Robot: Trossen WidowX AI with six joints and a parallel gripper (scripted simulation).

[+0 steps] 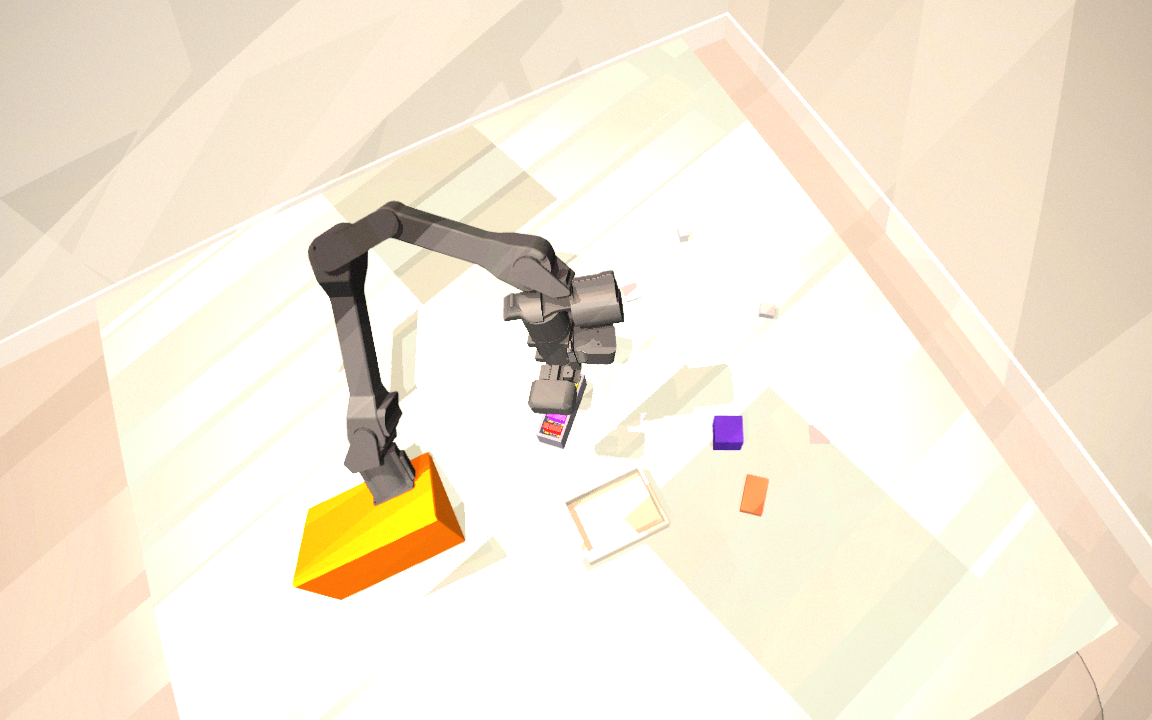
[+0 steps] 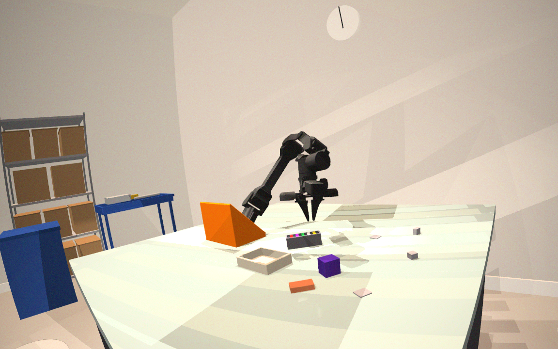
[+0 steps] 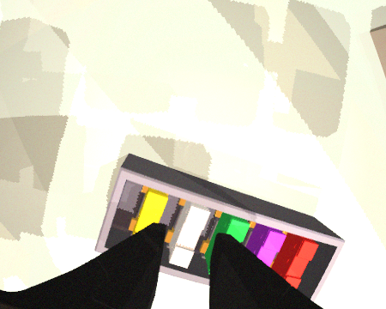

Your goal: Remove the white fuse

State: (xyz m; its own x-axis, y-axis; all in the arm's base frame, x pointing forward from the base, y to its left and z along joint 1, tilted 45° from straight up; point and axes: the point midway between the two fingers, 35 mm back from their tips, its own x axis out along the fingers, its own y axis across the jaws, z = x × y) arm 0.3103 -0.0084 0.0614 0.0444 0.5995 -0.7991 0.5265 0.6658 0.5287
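The white fuse is 2 cm behind my gripper tip and 6 cm below it. The rest, counted from my gripper tip: purple fuse 5 cm behind, 3 cm to the right, 6 cm below; then yellow fuse 1 cm behind, 2 cm to the left, 6 cm below; then green fuse 3 cm behind, 1 cm to the right, 6 cm below.
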